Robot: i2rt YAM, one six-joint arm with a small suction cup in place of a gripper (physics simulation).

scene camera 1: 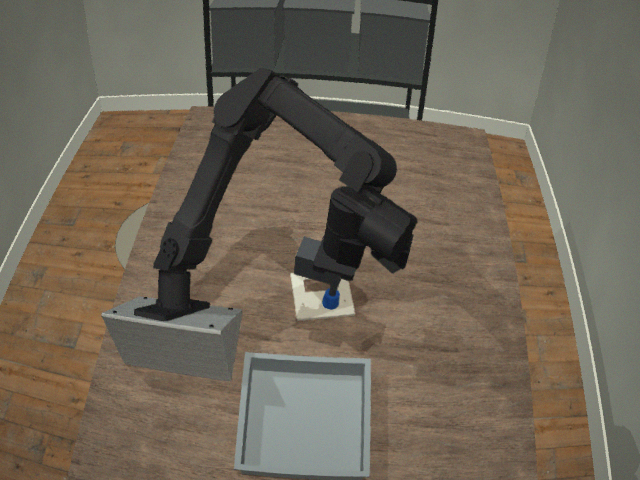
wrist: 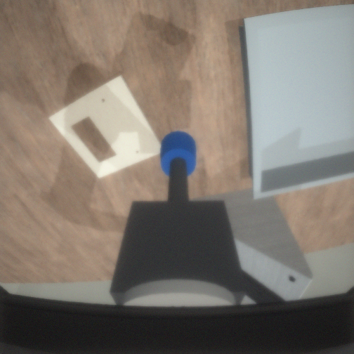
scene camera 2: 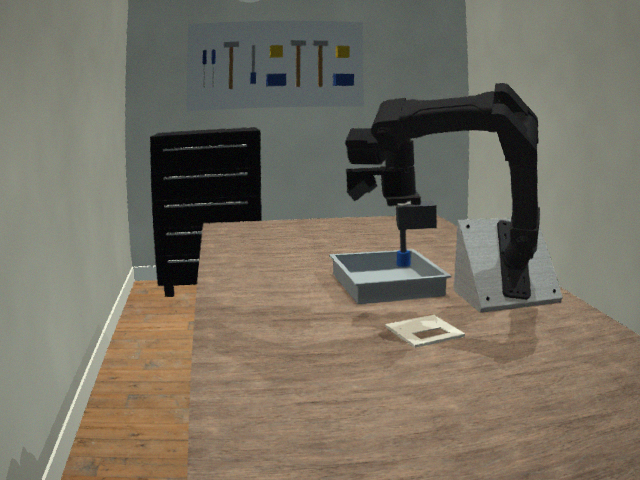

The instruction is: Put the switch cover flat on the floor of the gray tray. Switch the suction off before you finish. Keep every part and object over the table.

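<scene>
The switch cover (scene camera 1: 308,308) (scene camera 2: 405,328) (wrist: 112,112), a thin cream plate with a rectangular opening and two small holes, lies flat on the table beside the gray tray. The gray tray (scene camera 1: 366,413) (scene camera 2: 402,290) (wrist: 251,110) stands on the table. My suction cup (scene camera 1: 330,299) (scene camera 2: 403,258) (wrist: 178,152), blue on a dark stem, points down with nothing on it; its suction is off, so it is open. It hangs above the table near the cover, apart from it; in scene camera 1 it hides a small part of the cover.
The arm's slanted metal base block (scene camera 1: 175,346) (scene camera 2: 506,279) (wrist: 270,265) stands on the table (scene camera 1: 454,361) (scene camera 2: 289,403) (wrist: 215,75), close to the tray. A black drawer cabinet (scene camera 2: 206,191) and a wall board with tools are behind the table in scene camera 2.
</scene>
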